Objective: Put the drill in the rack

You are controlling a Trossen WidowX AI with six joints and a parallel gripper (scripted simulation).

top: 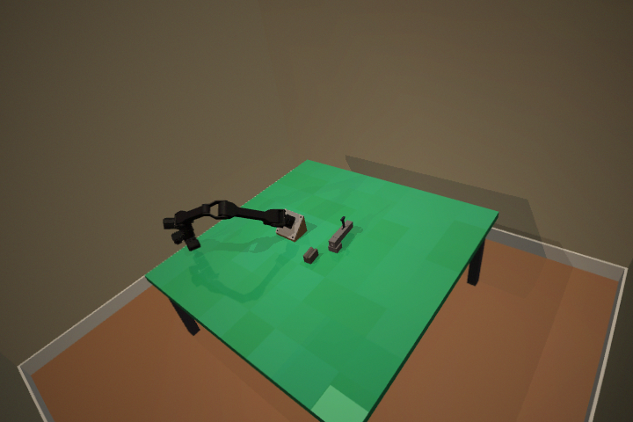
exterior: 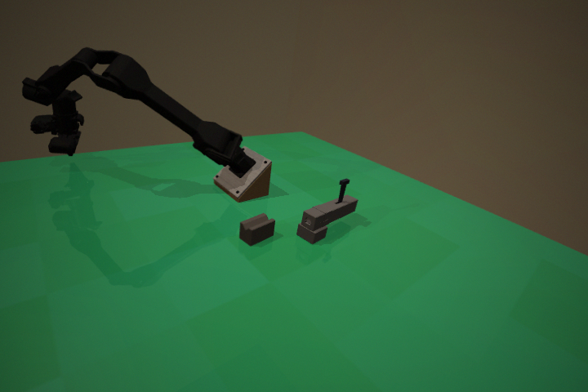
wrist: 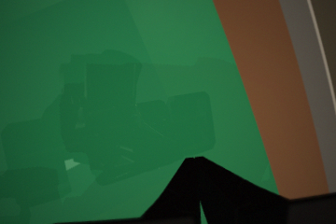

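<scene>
My gripper tip is now 67 cm short of the dark key, 50 cm to the right of it and 8 cm below it. Round my gripper tip: notched grey rack (63 cm ahead, 29 cm to the left, 1 cm above); then long grey block (68 cm ahead, 46 cm to the left, 2 cm above).
</scene>
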